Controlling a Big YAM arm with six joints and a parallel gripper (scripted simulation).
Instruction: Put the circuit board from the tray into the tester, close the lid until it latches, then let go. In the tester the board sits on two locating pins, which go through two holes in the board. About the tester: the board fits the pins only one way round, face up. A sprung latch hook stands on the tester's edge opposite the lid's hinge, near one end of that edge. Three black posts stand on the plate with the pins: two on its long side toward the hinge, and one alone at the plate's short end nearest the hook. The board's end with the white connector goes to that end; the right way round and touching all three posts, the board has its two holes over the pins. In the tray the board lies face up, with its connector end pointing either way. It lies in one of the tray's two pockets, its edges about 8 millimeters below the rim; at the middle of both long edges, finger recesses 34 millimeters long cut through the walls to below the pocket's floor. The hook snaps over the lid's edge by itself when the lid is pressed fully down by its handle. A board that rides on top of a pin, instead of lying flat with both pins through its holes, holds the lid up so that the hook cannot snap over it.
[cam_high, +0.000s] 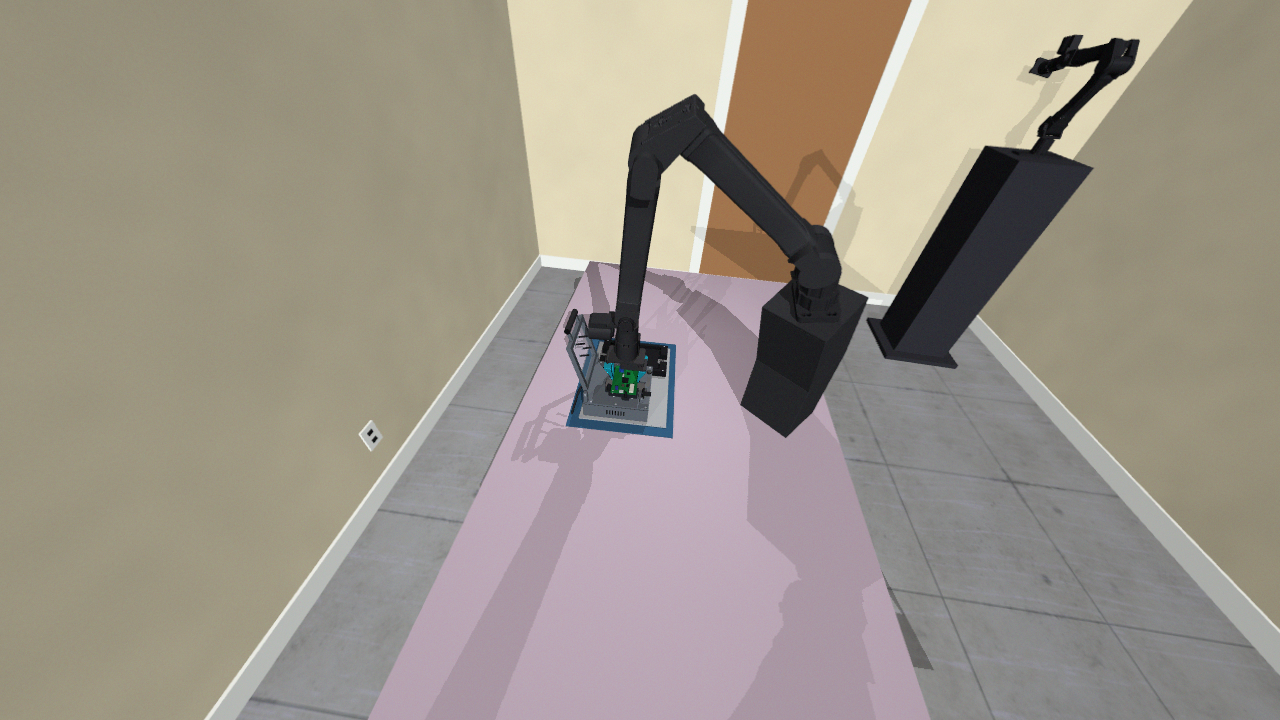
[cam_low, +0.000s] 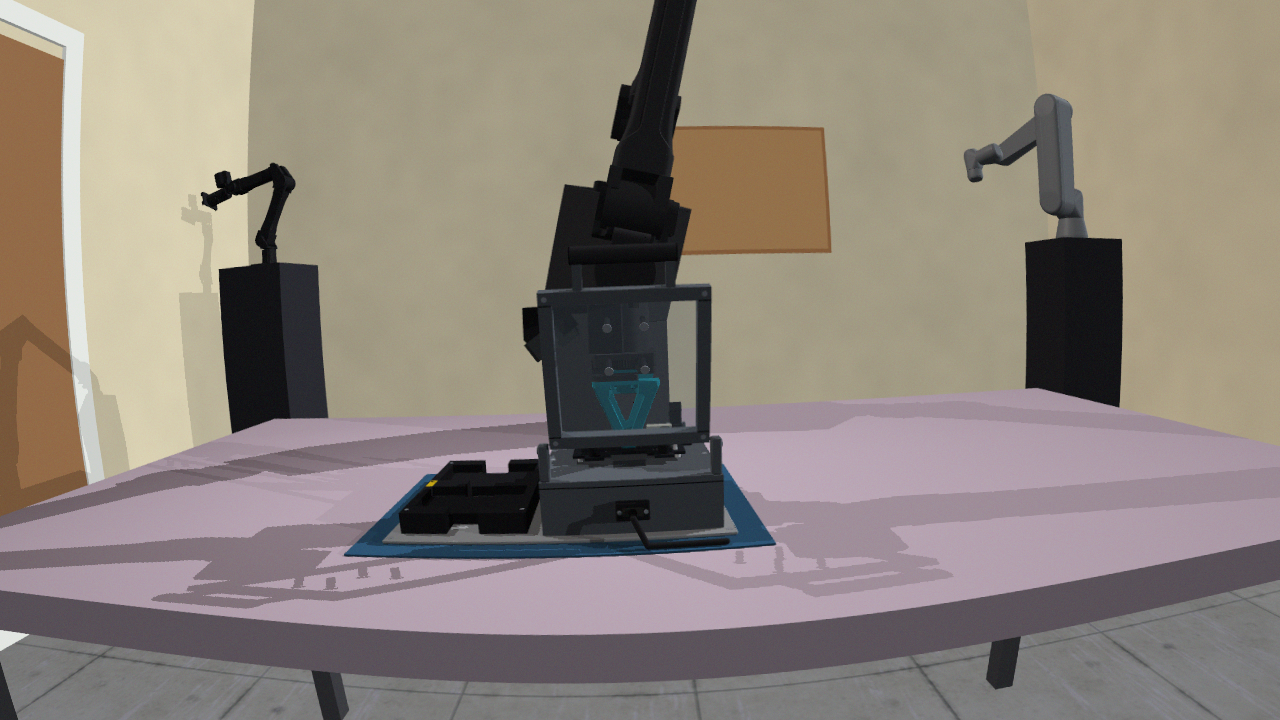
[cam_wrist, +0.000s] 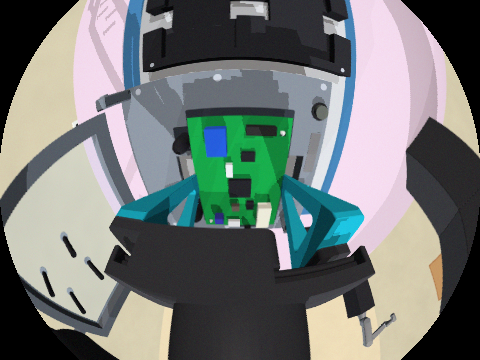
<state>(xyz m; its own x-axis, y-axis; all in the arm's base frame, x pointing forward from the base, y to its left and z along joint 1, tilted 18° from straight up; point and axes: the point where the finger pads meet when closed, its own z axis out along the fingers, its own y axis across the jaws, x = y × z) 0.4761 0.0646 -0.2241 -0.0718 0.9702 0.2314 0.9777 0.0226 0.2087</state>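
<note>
The green circuit board lies right at my hand. The rest, counted from my hand: pin plate: 1 cm to the left, 1 cm below; then lid: 12 cm ahead, 10 cm above, 1 cm to the left.
</note>
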